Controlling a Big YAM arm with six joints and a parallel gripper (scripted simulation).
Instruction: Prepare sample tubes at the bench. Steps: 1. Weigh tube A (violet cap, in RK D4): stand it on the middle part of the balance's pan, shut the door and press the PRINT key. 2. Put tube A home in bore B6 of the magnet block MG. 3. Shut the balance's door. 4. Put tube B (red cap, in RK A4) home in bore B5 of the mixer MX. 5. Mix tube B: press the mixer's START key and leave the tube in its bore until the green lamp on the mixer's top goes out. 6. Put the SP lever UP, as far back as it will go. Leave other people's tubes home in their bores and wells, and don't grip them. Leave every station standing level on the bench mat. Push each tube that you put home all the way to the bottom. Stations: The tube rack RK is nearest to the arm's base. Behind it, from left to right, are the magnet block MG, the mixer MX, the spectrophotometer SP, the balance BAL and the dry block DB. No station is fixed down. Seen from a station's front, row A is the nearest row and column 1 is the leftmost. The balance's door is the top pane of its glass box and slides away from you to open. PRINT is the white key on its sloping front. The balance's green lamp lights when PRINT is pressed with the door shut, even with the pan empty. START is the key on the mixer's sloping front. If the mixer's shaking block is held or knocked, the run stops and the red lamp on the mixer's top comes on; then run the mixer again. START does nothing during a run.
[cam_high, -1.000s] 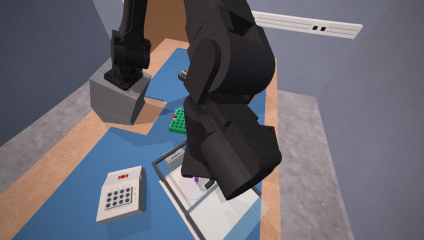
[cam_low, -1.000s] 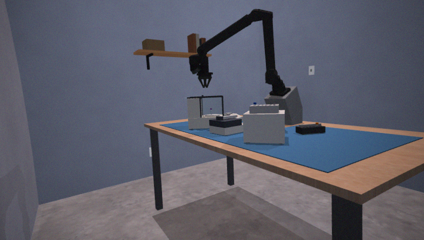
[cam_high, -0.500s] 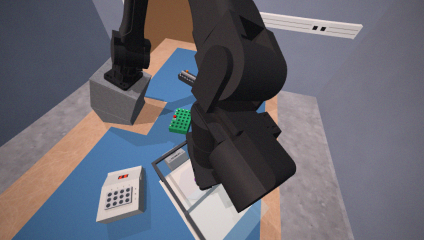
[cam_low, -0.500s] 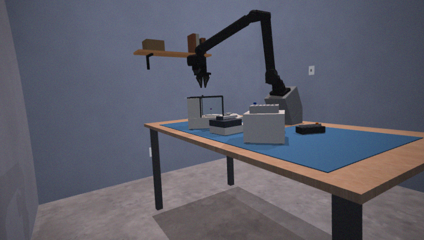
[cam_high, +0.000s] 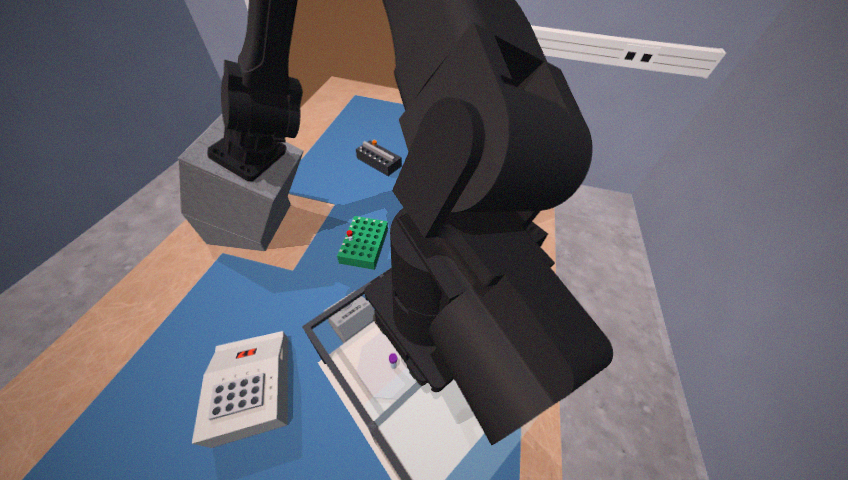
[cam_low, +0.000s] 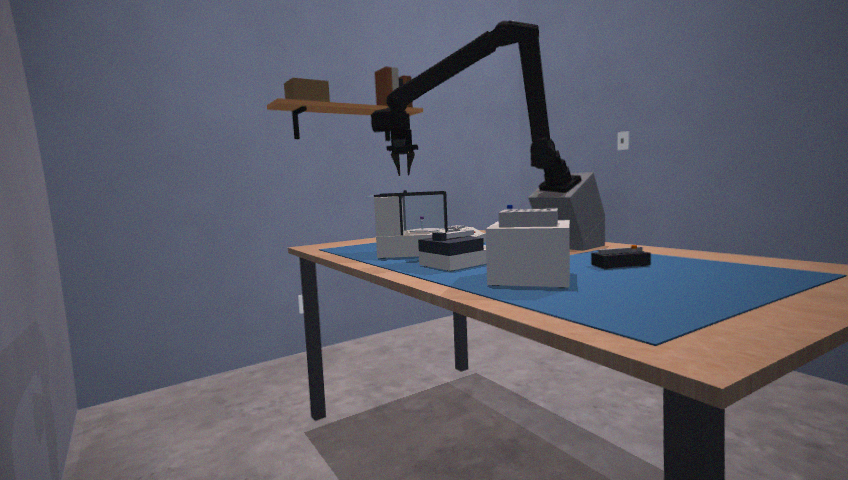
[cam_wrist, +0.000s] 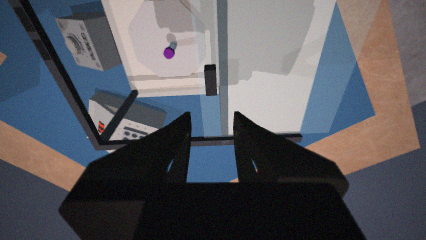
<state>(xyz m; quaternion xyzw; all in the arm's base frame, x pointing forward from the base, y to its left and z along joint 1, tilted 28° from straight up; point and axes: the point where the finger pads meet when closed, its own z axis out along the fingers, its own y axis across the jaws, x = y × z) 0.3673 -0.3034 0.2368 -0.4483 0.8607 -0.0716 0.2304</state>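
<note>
The balance door is 7 cm below my hand, 2 cm ahead of it and 1 cm to the right of it. The rest, counted from my hand: dry block DB 27 cm behind, 25 cm below, 6 cm to the right; SP lever 30 cm to the left, 19 cm below, 2 cm behind; white print key 21 cm below, 18 cm behind, 11 cm to the left.
</note>
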